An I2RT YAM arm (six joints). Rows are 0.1 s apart.
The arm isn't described. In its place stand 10 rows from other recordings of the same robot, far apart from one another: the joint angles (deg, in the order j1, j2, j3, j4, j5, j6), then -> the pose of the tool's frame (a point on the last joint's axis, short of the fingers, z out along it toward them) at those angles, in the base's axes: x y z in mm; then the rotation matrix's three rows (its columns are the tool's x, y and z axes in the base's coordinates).
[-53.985, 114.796, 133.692, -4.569, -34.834, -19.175] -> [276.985, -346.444, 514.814], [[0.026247, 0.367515, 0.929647], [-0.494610, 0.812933, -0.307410], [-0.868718, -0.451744, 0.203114]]
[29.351, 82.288, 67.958, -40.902, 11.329, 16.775] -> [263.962, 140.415, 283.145], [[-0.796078, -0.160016, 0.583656], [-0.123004, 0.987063, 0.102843], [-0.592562, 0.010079, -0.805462]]
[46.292, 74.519, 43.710, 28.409, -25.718, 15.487] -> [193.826, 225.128, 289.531], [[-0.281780, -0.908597, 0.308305], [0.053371, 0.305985, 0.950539], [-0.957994, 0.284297, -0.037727]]
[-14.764, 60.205, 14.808, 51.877, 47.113, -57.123] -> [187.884, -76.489, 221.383], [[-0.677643, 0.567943, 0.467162], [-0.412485, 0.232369, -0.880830], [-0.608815, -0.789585, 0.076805]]
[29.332, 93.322, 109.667, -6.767, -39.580, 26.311] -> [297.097, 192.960, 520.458], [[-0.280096, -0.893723, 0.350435], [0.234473, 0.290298, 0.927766], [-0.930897, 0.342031, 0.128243]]
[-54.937, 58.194, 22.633, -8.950, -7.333, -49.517] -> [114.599, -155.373, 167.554], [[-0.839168, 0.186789, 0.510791], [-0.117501, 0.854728, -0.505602], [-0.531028, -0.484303, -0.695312]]
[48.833, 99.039, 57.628, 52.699, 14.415, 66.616] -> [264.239, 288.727, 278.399], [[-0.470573, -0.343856, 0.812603], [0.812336, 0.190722, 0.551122], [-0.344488, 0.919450, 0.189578]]
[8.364, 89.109, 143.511, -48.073, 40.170, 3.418] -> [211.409, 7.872, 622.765], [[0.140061, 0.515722, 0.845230], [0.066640, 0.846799, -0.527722], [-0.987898, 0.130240, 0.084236]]
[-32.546, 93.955, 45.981, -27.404, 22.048, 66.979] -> [223.621, -158.568, 131.514], [[0.213465, 0.976939, -0.004712], [0.875743, -0.193486, -0.442309], [-0.433020, 0.090291, -0.896851]]
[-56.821, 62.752, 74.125, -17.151, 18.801, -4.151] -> [118.805, -202.663, 444.498], [[-0.125003, 0.961256, 0.245686], [0.065966, 0.255133, -0.964653], [-0.989961, -0.104378, -0.095303]]
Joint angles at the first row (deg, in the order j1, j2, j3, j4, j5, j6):
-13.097 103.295 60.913 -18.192 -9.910 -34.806
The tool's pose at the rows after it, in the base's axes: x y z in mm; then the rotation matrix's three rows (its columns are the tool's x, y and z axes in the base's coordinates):
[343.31, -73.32, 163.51], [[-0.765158, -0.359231, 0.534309], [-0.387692, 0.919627, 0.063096], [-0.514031, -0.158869, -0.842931]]
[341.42, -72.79, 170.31], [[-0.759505, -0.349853, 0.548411], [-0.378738, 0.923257, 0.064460], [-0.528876, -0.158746, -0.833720]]
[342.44, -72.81, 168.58], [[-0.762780, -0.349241, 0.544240], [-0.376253, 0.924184, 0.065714], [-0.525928, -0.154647, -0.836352]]
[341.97, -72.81, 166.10], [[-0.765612, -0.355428, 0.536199], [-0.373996, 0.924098, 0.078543], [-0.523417, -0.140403, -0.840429]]
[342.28, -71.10, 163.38], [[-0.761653, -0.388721, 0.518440], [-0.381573, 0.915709, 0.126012], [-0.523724, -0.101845, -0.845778]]
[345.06, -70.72, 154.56], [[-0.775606, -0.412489, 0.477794], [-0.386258, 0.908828, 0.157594], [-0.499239, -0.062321, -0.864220]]
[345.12, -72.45, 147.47], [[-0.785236, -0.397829, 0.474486], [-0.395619, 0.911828, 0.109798], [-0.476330, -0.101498, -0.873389]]
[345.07, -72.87, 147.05], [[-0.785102, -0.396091, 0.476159], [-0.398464, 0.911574, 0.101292], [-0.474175, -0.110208, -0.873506]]
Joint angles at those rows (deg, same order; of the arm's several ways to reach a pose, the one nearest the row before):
-13.117 101.074 60.030 -17.978 -10.527 -34.101
-13.130 99.779 59.944 -18.241 -10.798 -33.444
-13.095 100.221 60.111 -18.257 -10.796 -33.299
-13.179 100.546 60.027 -18.521 -11.462 -33.344
-13.139 101.238 60.489 -19.869 -13.920 -34.138
-13.098 103.427 61.595 -21.734 -15.175 -34.885
-13.096 104.170 60.771 -20.006 -12.384 -35.217
-13.120 104.172 60.638 -19.692 -11.931 -35.365

